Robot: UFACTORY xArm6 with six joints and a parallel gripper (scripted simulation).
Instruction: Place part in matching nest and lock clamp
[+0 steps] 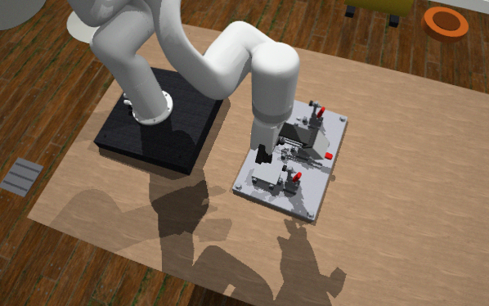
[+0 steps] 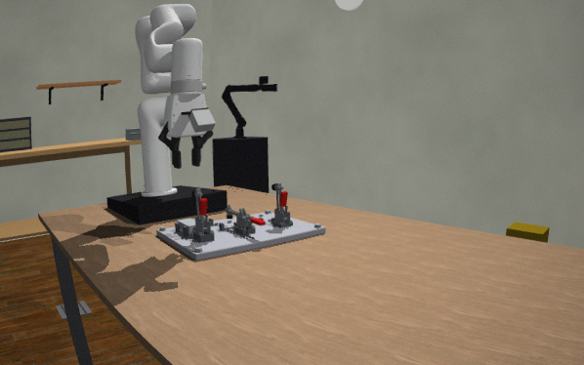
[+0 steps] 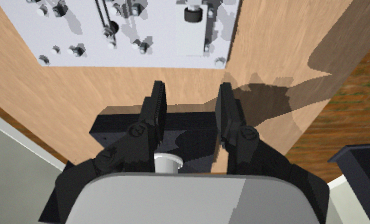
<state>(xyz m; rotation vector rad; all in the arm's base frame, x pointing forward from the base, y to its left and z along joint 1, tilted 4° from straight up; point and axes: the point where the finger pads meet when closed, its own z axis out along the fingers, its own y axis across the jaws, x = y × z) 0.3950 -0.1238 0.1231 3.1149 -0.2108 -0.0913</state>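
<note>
My hand is 13 cm above the clamp, 7 cm short of it and 1 cm to the left of it. Round my hand: fixture plate 18 cm below, 10 cm to the left, 6 cm ahead; then grey block 16 cm below.
</note>
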